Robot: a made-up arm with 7 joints. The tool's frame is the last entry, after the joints. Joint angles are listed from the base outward.
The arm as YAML. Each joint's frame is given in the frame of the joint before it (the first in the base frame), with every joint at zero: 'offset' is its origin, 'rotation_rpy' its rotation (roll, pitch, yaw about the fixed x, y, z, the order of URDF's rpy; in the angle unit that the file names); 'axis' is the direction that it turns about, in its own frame. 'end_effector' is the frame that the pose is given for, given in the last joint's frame.
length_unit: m
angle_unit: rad
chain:
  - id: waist
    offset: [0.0, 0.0, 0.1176]
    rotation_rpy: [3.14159, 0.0, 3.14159]
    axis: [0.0, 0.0, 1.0]
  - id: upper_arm
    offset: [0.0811, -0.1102, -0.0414]
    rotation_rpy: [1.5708, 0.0, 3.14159]
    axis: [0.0, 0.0, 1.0]
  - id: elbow
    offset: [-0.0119, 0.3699, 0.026]
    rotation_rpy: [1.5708, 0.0, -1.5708]
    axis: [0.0, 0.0, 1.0]
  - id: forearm
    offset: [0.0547, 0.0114, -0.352]
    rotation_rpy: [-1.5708, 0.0, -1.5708]
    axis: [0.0, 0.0, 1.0]
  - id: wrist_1
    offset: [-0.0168, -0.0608, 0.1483]
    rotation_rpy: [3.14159, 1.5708, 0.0]
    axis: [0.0, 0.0, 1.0]
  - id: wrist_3
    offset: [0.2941, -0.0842, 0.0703]
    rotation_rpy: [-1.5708, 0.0, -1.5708]
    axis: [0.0, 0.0, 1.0]
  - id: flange
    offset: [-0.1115, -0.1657, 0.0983]
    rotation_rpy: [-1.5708, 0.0, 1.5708]
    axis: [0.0, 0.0, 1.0]
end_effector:
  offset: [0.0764, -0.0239, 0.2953]
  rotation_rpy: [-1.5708, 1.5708, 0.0]
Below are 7 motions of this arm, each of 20 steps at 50 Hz.
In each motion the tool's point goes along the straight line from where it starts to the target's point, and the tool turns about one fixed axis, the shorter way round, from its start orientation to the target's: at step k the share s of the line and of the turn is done. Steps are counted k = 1, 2, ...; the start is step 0. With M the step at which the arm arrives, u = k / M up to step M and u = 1 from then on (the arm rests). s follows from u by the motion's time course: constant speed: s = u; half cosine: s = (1 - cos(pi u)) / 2; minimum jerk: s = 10 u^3 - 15 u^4 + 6 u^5.
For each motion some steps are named. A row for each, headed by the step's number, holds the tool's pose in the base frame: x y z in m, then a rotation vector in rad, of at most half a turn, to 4 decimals.
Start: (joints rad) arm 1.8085 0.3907 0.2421 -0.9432 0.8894 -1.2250 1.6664
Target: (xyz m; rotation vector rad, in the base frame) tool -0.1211 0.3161 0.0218 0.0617 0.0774 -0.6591
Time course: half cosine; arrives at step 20
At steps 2, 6, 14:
2: 0.2142 0.2407 -0.0471 -0.2158 1.0677 -0.9313
6: 0.1517 0.2548 -0.0343 -0.1622 0.8811 -0.8895
14: -0.0503 0.3002 0.0072 0.0051 0.2842 -0.7260

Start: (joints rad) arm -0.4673 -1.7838 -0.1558 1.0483 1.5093 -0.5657 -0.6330
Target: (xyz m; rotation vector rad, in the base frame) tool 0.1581 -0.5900 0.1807 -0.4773 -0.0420 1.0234
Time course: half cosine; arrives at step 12
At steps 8, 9, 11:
8: 0.1556 -0.5988 0.1970 -0.4946 -0.0245 1.0124
9: 0.1567 -0.5951 0.1902 -0.4874 -0.0317 1.0170
11: 0.1579 -0.5906 0.1818 -0.4785 -0.0408 1.0227

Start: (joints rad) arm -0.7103 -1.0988 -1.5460 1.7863 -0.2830 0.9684 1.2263
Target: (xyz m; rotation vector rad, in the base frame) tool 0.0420 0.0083 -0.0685 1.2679 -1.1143 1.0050
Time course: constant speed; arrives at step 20
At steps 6, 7, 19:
6: 0.1473 0.1547 -0.1462 1.2163 -1.4927 0.9364
7: 0.1398 0.1442 -0.1407 1.2210 -1.4658 0.9421
19: 0.0495 0.0188 -0.0741 1.2652 -1.1414 1.0009

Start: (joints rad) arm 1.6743 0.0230 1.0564 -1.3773 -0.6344 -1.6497 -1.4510
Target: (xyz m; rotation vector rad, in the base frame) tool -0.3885 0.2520 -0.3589 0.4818 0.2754 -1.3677
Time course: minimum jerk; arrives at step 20
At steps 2, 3, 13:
2: -0.3710 0.0821 -0.1305 0.0370 0.3890 -1.5363
3: -0.3713 0.0852 -0.1346 0.0453 0.3870 -1.5337
13: -0.3844 0.2117 -0.3047 0.3783 0.3031 -1.4120

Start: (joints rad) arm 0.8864 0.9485 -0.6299 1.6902 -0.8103 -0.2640 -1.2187
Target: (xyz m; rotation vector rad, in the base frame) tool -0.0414 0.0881 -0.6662 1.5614 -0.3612 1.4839
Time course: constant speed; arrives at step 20
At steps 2, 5, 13, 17, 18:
2: -0.1711 0.4491 -0.4123 2.0342 -0.9496 1.0379
5: -0.1495 0.3890 -0.4546 1.9646 -0.8514 1.1253
13: -0.0919 0.2285 -0.5675 1.7603 -0.5892 1.3327
17: -0.0630 0.1483 -0.6239 1.6488 -0.4587 1.4225
18: -0.0558 0.1282 -0.6380 1.6200 -0.4261 1.4435

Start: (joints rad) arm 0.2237 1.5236 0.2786 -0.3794 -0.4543 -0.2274 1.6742
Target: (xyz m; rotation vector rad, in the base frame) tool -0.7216 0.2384 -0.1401 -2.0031 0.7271 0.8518
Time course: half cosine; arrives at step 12
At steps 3, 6, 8, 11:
3: -0.6970 0.2331 -0.0606 -1.7746 0.8022 0.9365
6: -0.7072 0.2353 -0.0935 -1.8699 0.7725 0.9030
8: -0.7144 0.2369 -0.1168 -1.9367 0.7503 0.8780
11: -0.7211 0.2383 -0.1385 -1.9986 0.7287 0.8536

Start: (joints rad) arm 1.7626 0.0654 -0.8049 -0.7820 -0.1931 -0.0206 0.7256
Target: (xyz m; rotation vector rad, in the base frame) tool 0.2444 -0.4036 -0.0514 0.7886 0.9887 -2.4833
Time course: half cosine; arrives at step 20
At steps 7, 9, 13, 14, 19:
7: 0.2700 -0.2548 -0.1011 0.5253 0.5509 -2.4351
9: 0.2648 -0.2852 -0.0909 0.5785 0.6383 -2.4514
13: 0.2540 -0.3477 -0.0701 0.6887 0.8213 -2.4747
14: 0.2517 -0.3614 -0.0655 0.7131 0.8620 -2.4779
19: 0.2446 -0.4023 -0.0518 0.7863 0.9849 -2.4832

